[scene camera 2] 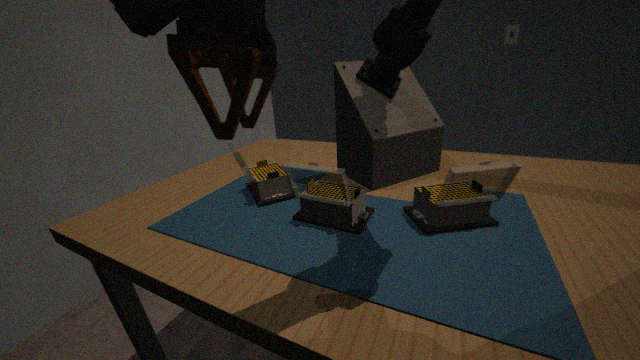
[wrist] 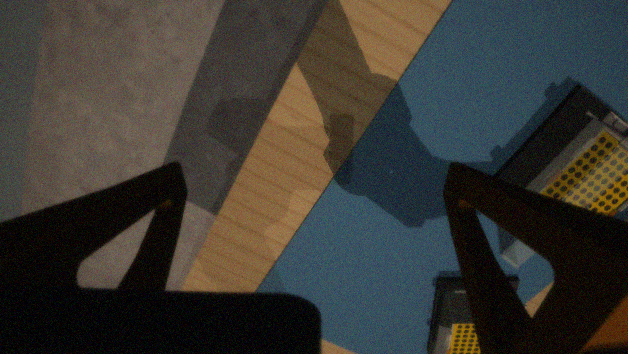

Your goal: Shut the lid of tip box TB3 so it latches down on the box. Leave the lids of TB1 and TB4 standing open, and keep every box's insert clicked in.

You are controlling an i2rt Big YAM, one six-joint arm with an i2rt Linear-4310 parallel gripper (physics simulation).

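Seen in the pictures: gripper, fingertip midpoint: (scene camera 2: pixel 238 132) (wrist: pixel 315 177); arm's base at its link origin: (scene camera 2: pixel 378 79).
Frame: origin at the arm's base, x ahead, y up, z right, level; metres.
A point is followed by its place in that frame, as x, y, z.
Three tip boxes with yellow inserts stand on the blue mat in the scene view: a left box (scene camera 2: pixel 274 188) {0.321, -0.237, 0.154}, a middle box (scene camera 2: pixel 325 210) {0.366, -0.235, -0.024} and a right box (scene camera 2: pixel 454 215) {0.269, -0.239, -0.259}. Their TB labels are not readable. The left lid (scene camera 2: pixel 240 159) {0.380, -0.145, 0.192}, middle lid (scene camera 2: pixel 317 172) {0.411, -0.131, -0.040} and right lid (scene camera 2: pixel 482 177) {0.296, -0.143, -0.292} all stand open. In the wrist view, a larger yellow insert (wrist: pixel 585 185) {0.332, -0.212, -0.011} shows at the right, and part of another box (wrist: pixel 450 302) {0.294, -0.242, -0.222} at the bottom, both partly behind a finger. My gripper (scene camera 2: pixel 236 131) {0.586, -0.018, -0.057} (wrist: pixel 315 177) {0.586, -0.018, -0.057} is open and empty, above and apart from the boxes.
The blue mat (scene camera 2: pixel 450 270) {0.396, -0.269, -0.271} (wrist: pixel 370 250) {0.413, -0.269, -0.234} lies on the wooden table (scene camera 2: pixel 115 215) {0.565, -0.272, 0.485} (wrist: pixel 260 185) {0.574, -0.272, -0.239}. The grey arm pedestal (scene camera 2: pixel 407 155) {0.062, -0.196, -0.112} stands behind the boxes. The arm's shadow falls across the front table edge and mat.
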